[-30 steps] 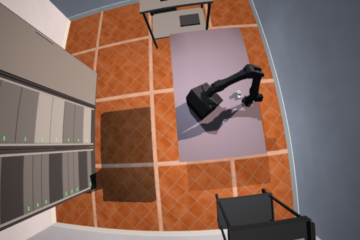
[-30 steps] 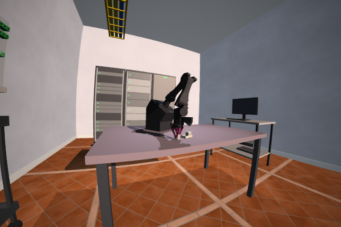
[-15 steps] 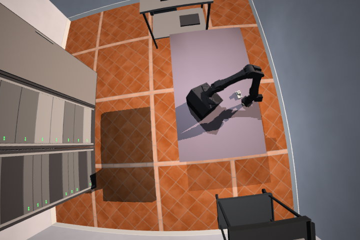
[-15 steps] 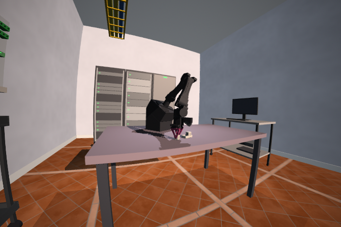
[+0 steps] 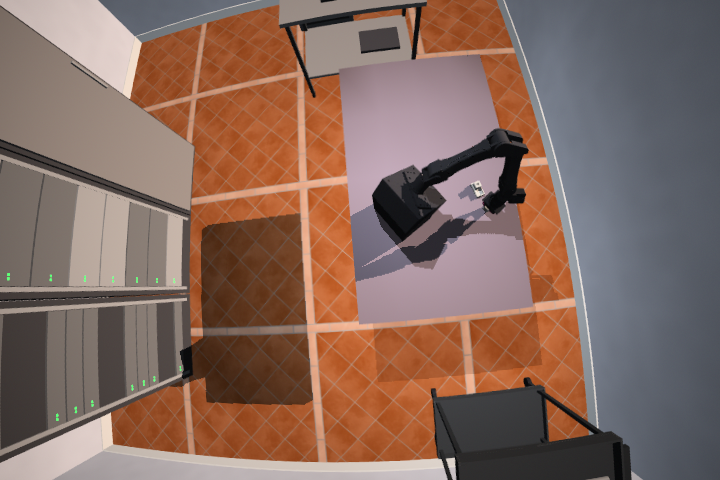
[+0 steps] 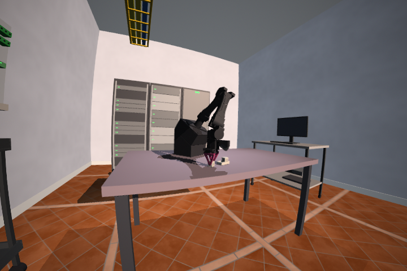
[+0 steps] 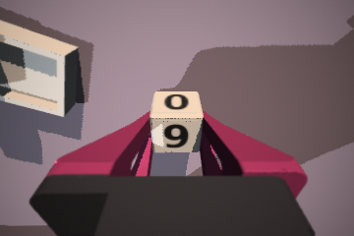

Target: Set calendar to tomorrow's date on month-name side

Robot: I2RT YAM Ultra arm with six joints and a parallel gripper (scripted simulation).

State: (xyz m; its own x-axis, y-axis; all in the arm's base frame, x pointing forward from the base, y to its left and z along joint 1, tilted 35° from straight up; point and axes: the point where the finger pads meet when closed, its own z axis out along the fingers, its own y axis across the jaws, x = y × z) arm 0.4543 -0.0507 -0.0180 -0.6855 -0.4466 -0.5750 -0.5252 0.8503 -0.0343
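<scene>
Right now my hand is right at the cream digit cube. From my hand the other things lie so: cream tray: 11 cm to the left, 3 cm behind, 1 cm below.
</scene>
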